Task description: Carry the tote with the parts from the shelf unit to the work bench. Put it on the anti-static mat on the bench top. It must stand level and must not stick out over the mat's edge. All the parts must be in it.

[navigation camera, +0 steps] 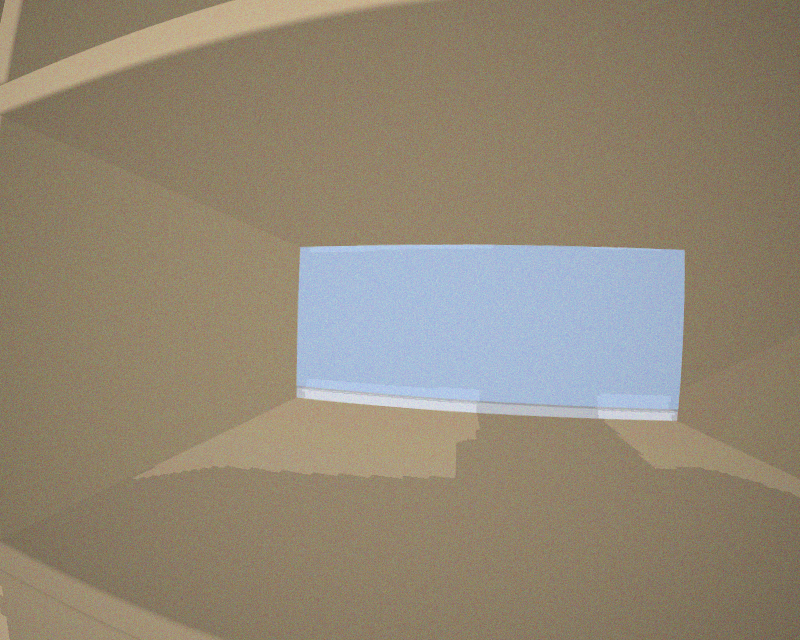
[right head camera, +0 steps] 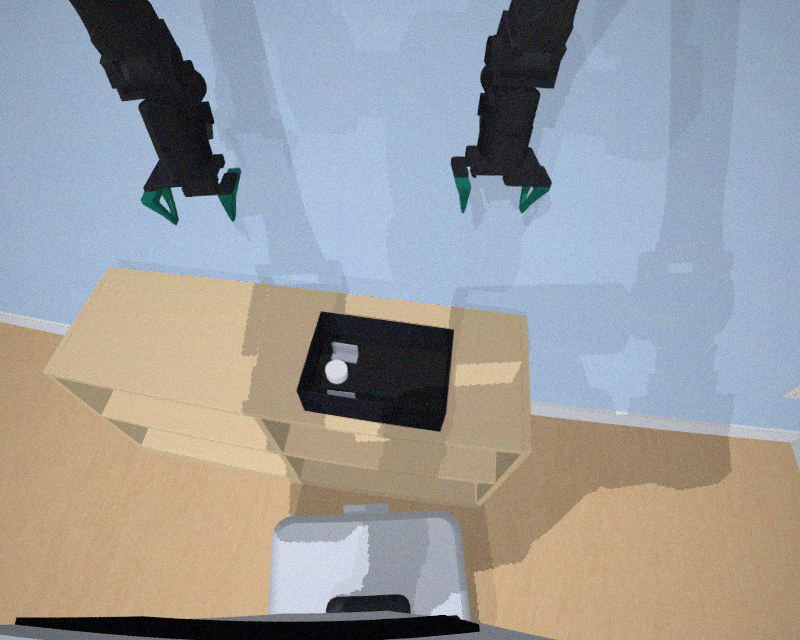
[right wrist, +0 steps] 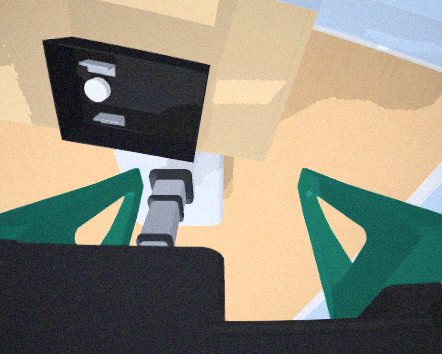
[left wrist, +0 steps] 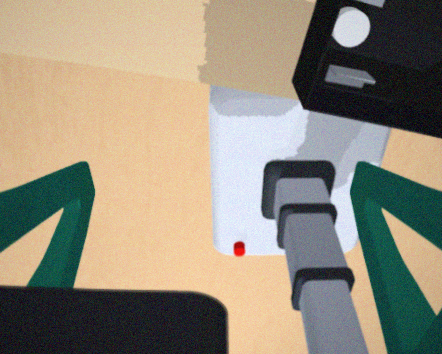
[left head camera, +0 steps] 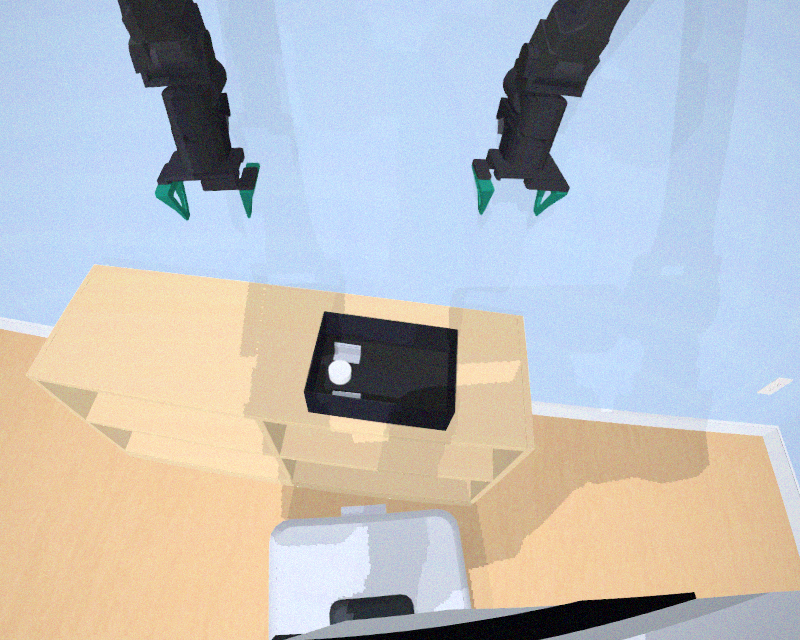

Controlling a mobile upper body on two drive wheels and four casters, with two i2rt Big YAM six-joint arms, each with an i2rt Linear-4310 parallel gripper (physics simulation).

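Places are measured from the left arm's base along level axes (x ahead, y left, z up), in centimetres.
Pixels of known places: left gripper, fingertip midpoint: (right head camera: 205, 220) (left wrist: 222, 176) (left head camera: 218, 216); right gripper, fingertip midpoint: (right head camera: 491, 210) (right wrist: 220, 177) (left head camera: 508, 213).
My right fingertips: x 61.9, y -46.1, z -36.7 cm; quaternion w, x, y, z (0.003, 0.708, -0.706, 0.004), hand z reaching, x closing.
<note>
For each thing: its middle in the pictures, then the offset to it from my right fingertips. Level surfaces: height alone.
- black tote, body centre: (left wrist: 421, 50) (left head camera: 383, 370) (right head camera: 378, 370) (right wrist: 135, 102) dy +18.6, dx -6.9, dz -38.3 cm
- white round part, body centre: (left wrist: 349, 26) (left head camera: 340, 372) (right head camera: 336, 371) (right wrist: 97, 89) dy +28.1, dx -4.9, dz -41.8 cm
- Tan floor, its level: dz -104.3 cm
A black tote (left head camera: 382, 370) stands on top of the tan shelf unit (left head camera: 290, 375). It also shows in the right head view (right head camera: 377, 370), the left wrist view (left wrist: 353, 60) and the right wrist view (right wrist: 128, 98). Inside it, near its left end, lie a white round part (left head camera: 339, 372) and two grey parts (left head camera: 347, 352). My left gripper (left head camera: 210, 193) is open and empty, high above the shelf's left part. My right gripper (left head camera: 518, 193) is open and empty, high above and right of the tote.
My grey base (left head camera: 368, 565) stands close in front of the shelf unit. A blue wall (left head camera: 398, 127) rises behind the shelf. The navigation view looks into a shelf bay (navigation camera: 486, 330) from very near. Tan floor (left head camera: 620, 508) lies to the right.
</note>
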